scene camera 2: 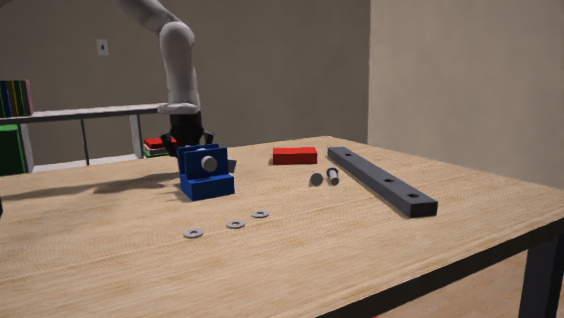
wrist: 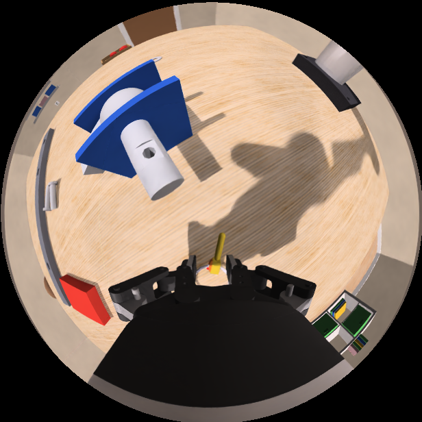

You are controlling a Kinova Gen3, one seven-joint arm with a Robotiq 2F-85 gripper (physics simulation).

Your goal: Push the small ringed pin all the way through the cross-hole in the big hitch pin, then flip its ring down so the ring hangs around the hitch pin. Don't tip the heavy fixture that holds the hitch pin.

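The small ringed pin [wrist: 218, 252] is yellow, with its shaft pointing away from my gripper and its pale ring between the fingers. My gripper [wrist: 210, 262] [scene camera 2: 187, 142] is shut on the ringed pin, with a finger pad at each side of the ring; part of the ring is hidden by the gripper. Whether the pin touches the table cannot be told. The big hitch pin [scene camera 2: 209, 163] [wrist: 156, 172] is pale grey and lies sideways through the blue fixture [scene camera 2: 207, 186] [wrist: 170, 107], which stands upright. Its cross-hole [wrist: 149, 153] shows open and empty. In the scene view the fingertips are behind the fixture.
A red block [scene camera 2: 295, 156] [wrist: 86, 300], two small grey pins [scene camera 2: 316, 178] [scene camera 2: 333, 176] and a long dark bar [scene camera 2: 380, 181] lie on the table [scene camera 2: 280, 250]. Three washers [scene camera 2: 193, 233] [scene camera 2: 235, 224] [scene camera 2: 260, 214] lie in front of the fixture. The robot's base [wrist: 325, 82] shows in the wrist view.
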